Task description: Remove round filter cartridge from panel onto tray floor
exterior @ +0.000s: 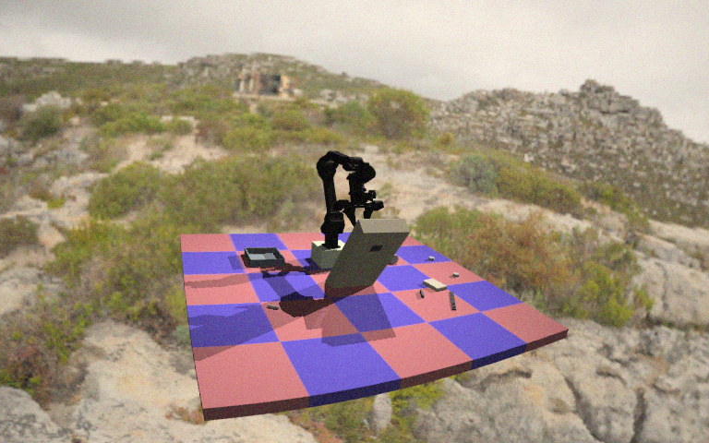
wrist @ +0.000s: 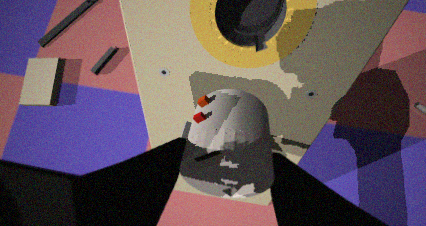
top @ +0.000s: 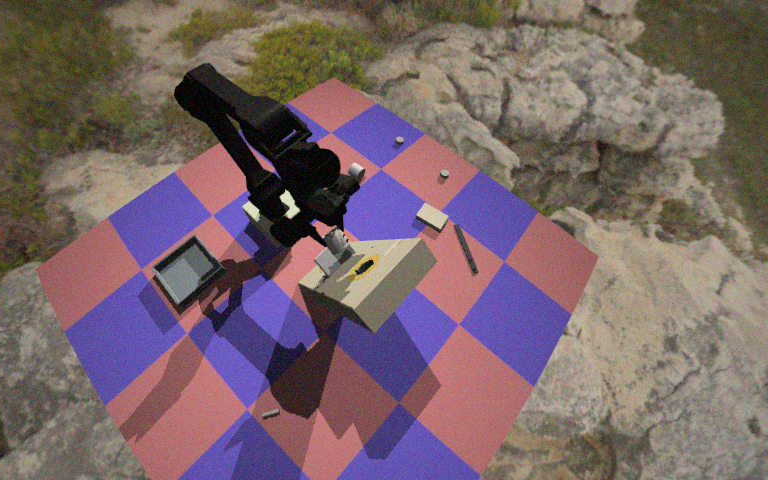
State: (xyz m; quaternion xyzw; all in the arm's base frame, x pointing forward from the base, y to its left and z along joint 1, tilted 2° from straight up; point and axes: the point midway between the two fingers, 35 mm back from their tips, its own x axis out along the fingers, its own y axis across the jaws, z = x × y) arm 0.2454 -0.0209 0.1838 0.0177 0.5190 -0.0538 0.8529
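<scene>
My gripper tip is now 36 cm past the dark tray, 25 cm to the left of it and 23 cm above it. Round my gripper tip: grey flap: 11 cm below; beige service panel: 6 cm ahead, 1 cm to the right, 9 cm below; round grey filter cartridge: right at my gripper tip.
</scene>
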